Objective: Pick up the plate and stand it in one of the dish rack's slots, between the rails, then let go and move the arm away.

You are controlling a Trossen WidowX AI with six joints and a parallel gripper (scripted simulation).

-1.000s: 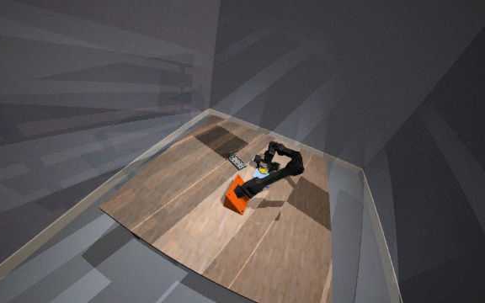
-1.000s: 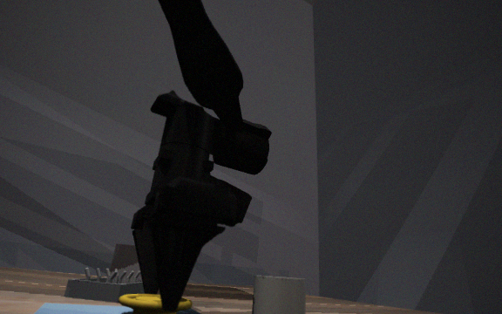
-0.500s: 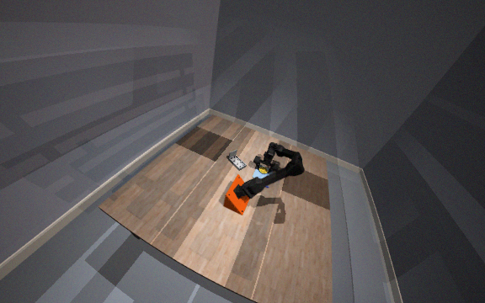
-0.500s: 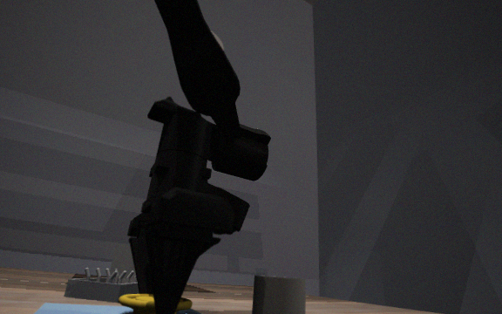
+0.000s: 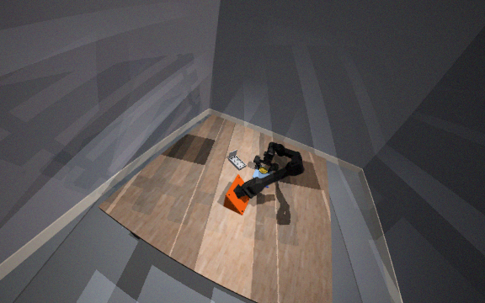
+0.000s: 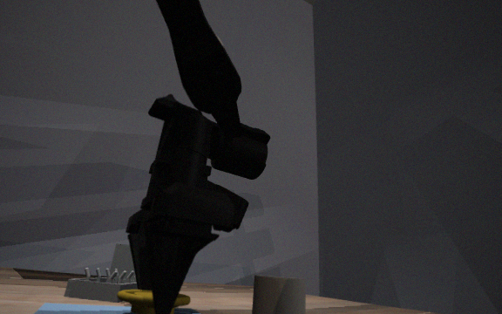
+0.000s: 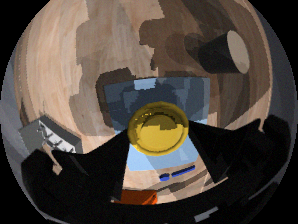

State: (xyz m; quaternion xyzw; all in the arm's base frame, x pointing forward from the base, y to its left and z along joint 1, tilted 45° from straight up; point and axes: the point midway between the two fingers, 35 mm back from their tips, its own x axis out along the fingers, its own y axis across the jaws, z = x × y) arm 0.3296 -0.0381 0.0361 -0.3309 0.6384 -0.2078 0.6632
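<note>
The blue mat is 2 cm behind my gripper tip, 1 cm to the right of it and 1 cm below it. Round my gripper tip: blue utensil 13 cm behind, 5 cm to the right, 1 cm below; then yellow plate 1 cm above; then cylinder cup 9 cm ahead, 7 cm to the right, 1 cm above.
</note>
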